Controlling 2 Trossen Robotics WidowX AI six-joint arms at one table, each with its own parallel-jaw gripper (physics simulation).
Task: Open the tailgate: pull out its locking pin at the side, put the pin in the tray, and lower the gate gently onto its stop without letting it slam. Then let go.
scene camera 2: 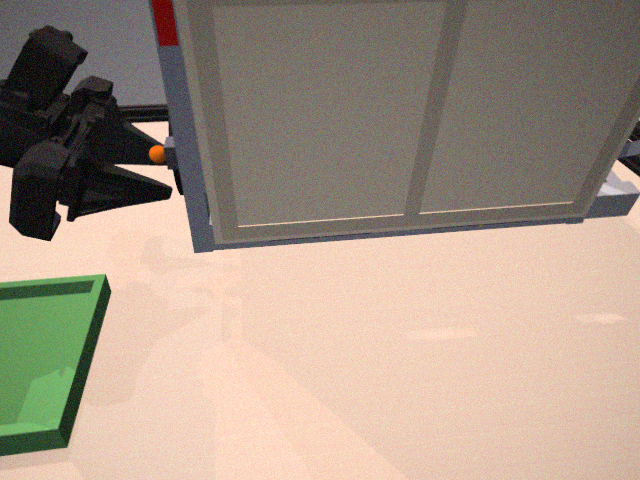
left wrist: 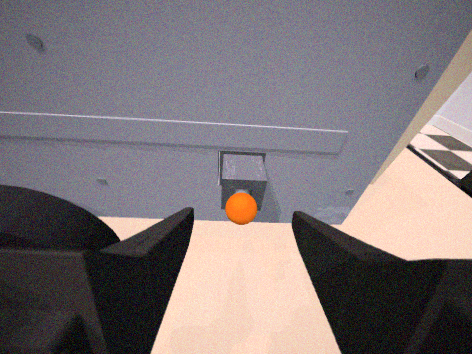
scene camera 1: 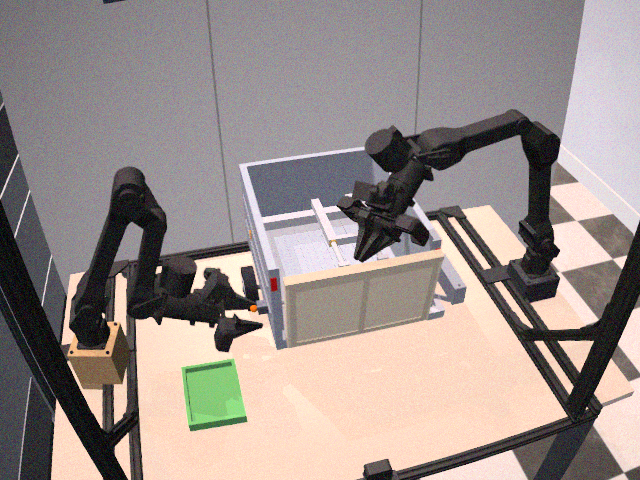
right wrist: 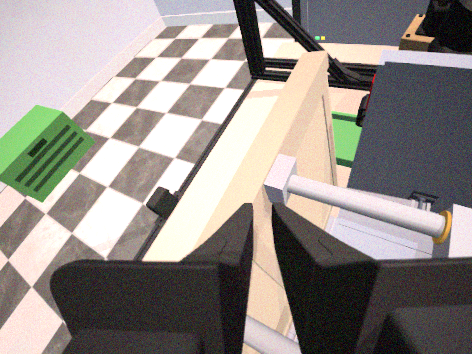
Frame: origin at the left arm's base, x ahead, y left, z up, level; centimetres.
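Where they show: left gripper, between the fingertips: (scene camera 2: 175,176) (left wrist: 243,216) (scene camera 1: 260,315); right gripper, between the fingertips: (scene camera 1: 357,260) (right wrist: 261,211); left arm's base, origin of its link: (scene camera 1: 93,338) (right wrist: 437,28); right arm's base, origin of its link: (scene camera 1: 534,268).
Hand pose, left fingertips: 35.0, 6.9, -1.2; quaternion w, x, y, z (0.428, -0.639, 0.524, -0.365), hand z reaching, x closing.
Note:
Things, the pixels of their top centre, and the offset from my left fingertips, as dx, dy, dz. "pt": a spot on its surface instead.
- green tray, centre of its top: (scene camera 2: 4,346) (scene camera 1: 212,390) (right wrist: 342,134) -10.3, -13.7, -7.5
- white rod, centre of its top: (right wrist: 446,216) +15.1, -0.7, +19.3
- block, a spot on its surface: (right wrist: 281,179) pt +16.9, -7.4, +19.3
- dark wheel, centre of its top: (scene camera 1: 248,271) -3.1, +13.8, +0.7
The locking pin's orange knob (scene camera 1: 253,308) (scene camera 2: 157,153) (left wrist: 241,208) sticks out of a grey block low on the trailer's side. My left gripper (scene camera 1: 258,316) (scene camera 2: 166,173) (left wrist: 243,216) is open. In the left wrist view the knob shows between its fingertips, against neither finger; how deep it lies between them is unclear. The beige tailgate (scene camera 1: 395,294) (scene camera 2: 330,113) (right wrist: 287,115) stands upright. My right gripper (scene camera 1: 359,256) (right wrist: 261,211) is shut on nothing, its tips close together near the gate's top edge; contact cannot be told. The green tray (scene camera 1: 214,392) (scene camera 2: 46,330) (right wrist: 347,140) is empty.
The grey trailer body (scene camera 1: 258,217) (left wrist: 165,75) stands behind the gate. A white rod (right wrist: 365,202) runs from a block (right wrist: 281,179) on the gate's inner side into the trailer. A dark wheel (scene camera 1: 249,281) (left wrist: 45,220) is close to the left gripper. Black frame rails flank the table.

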